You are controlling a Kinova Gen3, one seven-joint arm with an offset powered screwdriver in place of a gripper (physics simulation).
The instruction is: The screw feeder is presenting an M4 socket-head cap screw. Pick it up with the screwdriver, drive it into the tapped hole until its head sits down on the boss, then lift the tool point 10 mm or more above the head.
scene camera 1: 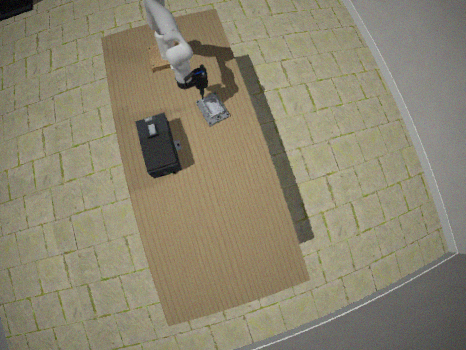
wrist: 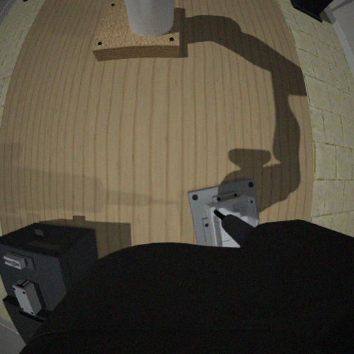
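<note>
The black screwdriver (scene camera 1: pixel 202 95) (wrist: pixel 218 214) points down with its tip over the grey fixture plate (scene camera 1: pixel 216 120) (wrist: pixel 198 212). In the wrist view the tip overlaps the upper left part of the pale raised block (scene camera 1: pixel 214 106) (wrist: pixel 244 210) on that plate; whether it touches cannot be told. The dark screw feeder (scene camera 1: pixel 161 151) (wrist: pixel 80 250) stands apart from the tool, with light fittings on it. The screw, the tapped hole and the boss cannot be made out, and whether the bit carries a screw is too small to tell.
The white arm (scene camera 1: pixel 179 54) (wrist: pixel 150 17) rises from a wooden base block (scene camera 1: pixel 161 67) (wrist: pixel 137 53) at the far end of the wooden table (scene camera 1: pixel 225 215) (wrist: pixel 150 125). A small grey part (scene camera 1: pixel 177 145) sticks out from the feeder's side facing the plate. Dark arm shadows fall beside the plate.
</note>
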